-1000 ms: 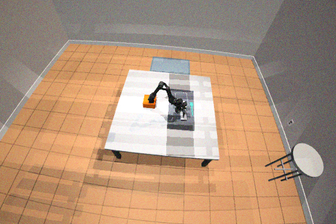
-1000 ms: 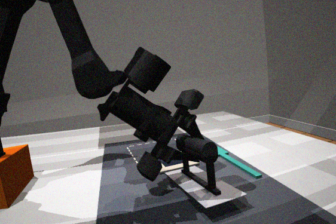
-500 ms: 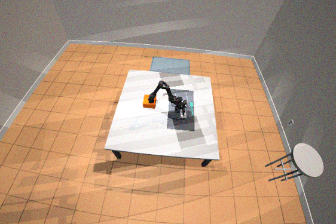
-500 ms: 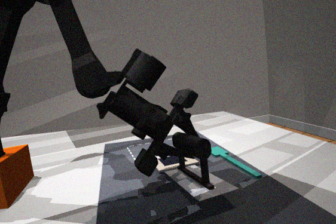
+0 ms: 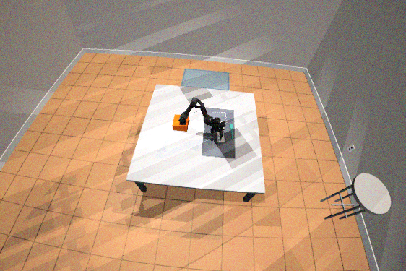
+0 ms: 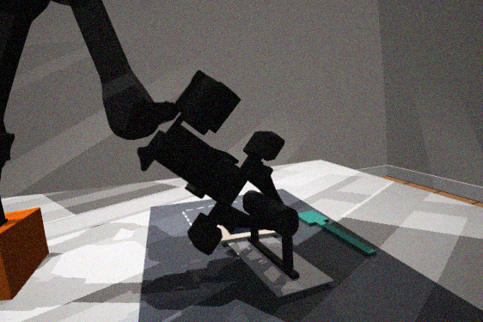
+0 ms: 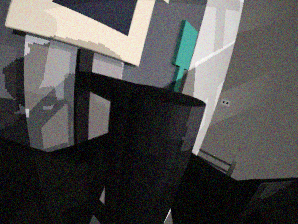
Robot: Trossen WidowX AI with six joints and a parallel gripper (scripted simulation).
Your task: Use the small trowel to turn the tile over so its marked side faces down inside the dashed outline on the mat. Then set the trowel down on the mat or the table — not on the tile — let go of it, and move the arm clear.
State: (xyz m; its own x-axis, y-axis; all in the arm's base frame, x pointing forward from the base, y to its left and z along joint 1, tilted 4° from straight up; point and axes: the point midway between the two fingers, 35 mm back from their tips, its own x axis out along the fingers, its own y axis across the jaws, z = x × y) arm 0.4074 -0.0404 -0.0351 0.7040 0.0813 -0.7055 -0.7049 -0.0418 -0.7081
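My gripper tip is now 70 mm above the dark mat, 30 mm to the right of it and 30 mm past it. Also, from my gripper tip: teal strip (100 mm ahead, 50 mm to the left, 50 mm below); then cream tile (100 mm to the left, 50 mm below, 30 mm behind).
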